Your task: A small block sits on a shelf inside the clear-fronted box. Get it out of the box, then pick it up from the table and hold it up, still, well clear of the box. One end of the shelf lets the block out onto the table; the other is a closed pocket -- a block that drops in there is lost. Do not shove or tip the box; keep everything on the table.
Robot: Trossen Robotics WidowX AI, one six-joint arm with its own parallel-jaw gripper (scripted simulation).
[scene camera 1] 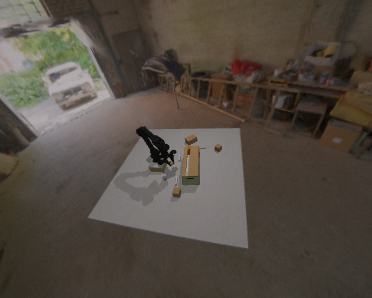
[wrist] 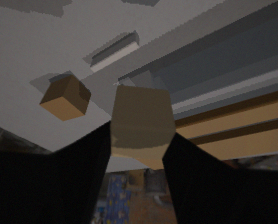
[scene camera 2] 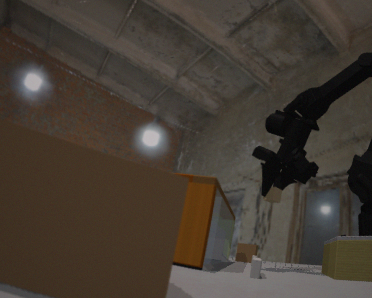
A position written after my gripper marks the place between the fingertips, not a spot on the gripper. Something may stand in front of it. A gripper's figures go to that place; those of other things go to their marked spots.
Labels:
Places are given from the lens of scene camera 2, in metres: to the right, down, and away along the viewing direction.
my gripper (scene camera 2: 267,197): 0.20, 0.12, 0.58
clear-fronted box (scene camera 2: 207,225): 0.03, 0.10, 0.31
big brown block (scene camera 2: 81,216): -0.04, 0.03, 0.08
The marked spots on the clear-fronted box and the big brown block are 0.25 m apart.

